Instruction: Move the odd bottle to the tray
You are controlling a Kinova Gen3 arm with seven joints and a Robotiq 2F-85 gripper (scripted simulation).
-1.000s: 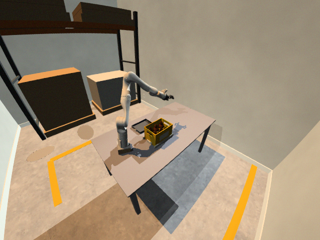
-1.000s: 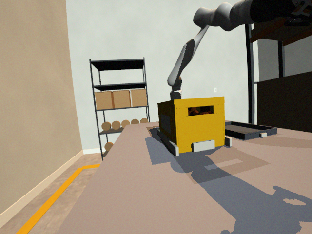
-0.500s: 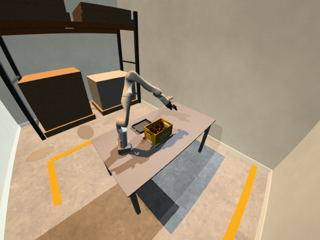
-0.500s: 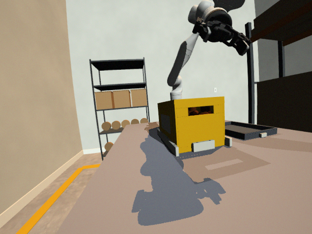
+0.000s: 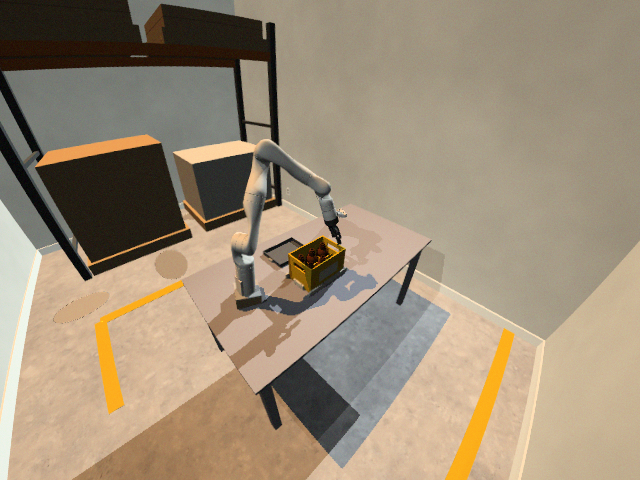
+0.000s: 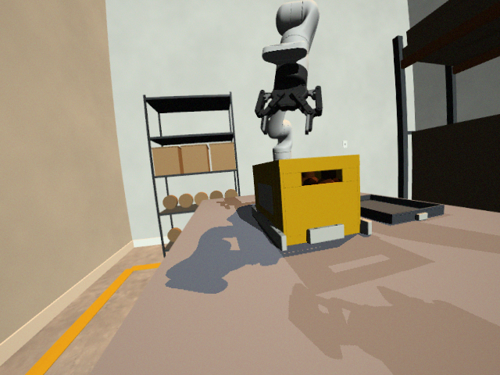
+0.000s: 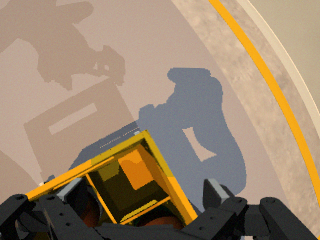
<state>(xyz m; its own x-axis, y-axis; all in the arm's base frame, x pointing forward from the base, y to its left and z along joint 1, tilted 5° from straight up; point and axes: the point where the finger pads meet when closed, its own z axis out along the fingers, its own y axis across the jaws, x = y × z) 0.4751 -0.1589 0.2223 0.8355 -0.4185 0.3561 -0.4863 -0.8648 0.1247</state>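
The yellow crate lies 160 mm below my hand, 90 mm behind it and 50 mm to the left of it. Also, from my hand: dark tray 340 mm to the left, 230 mm below, 100 mm behind; then brown bottle 180 mm behind, 150 mm below, 10 mm to the left.
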